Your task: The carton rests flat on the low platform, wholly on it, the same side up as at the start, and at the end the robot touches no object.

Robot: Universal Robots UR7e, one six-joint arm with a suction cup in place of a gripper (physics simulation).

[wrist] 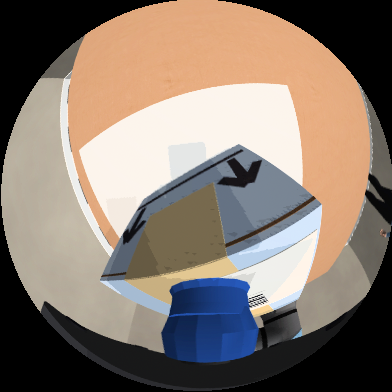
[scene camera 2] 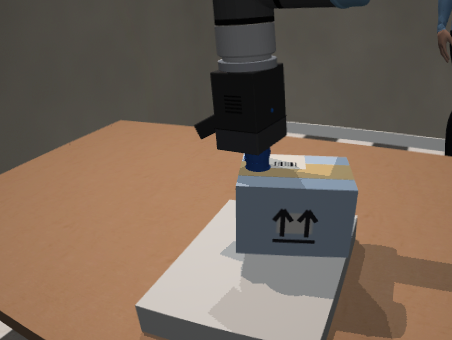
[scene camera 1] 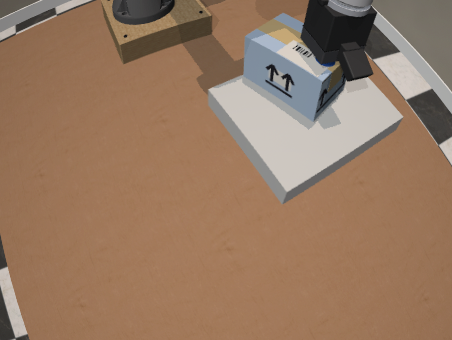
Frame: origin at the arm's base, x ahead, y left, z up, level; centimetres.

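Seen in the pictures: hand, its tool point: (wrist: 207, 267) (scene camera 2: 255, 174) (scene camera 1: 325, 66); arm's base, origin of its link: (scene camera 1: 143, 6).
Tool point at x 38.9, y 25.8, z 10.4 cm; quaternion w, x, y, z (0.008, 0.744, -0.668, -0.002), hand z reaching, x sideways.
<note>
Offsets run from my tool point to a thing's top centre. Level surfaces: height alone.
The light blue carton @[dx -5.0, dy -2.3, dz +1.4 cm] (scene camera 1: 280, 80) (scene camera 2: 295, 225) (wrist: 270, 200) is upright, with tan tape and a barcode label on its top and arrows pointing up on its sides. It is over the back part of the low white platform @[dx -1.8, dy +1.4, dz -12.3 cm] (scene camera 1: 300, 160) (scene camera 2: 185, 280) (wrist: 240, 110), with one lower corner close to the platform's edge. Its underside is at or very near the platform surface; whether a thin gap remains is hard to tell. My gripper (scene camera 1: 326, 63) (scene camera 2: 258, 167) (wrist: 210, 287), a blue suction cup, is pressed on the carton's top near one end and holds it.
A wooden block (scene camera 1: 165, 40) under the robot's base stands at the upper left in scene camera 1. The brown table @[dz -17.1 cm] (scene camera 1: 150, 200) (scene camera 2: 125, 165) (wrist: 200, 45) lies around the platform. Part of a person (scene camera 2: 444, 45) shows at the right beyond the table.
</note>
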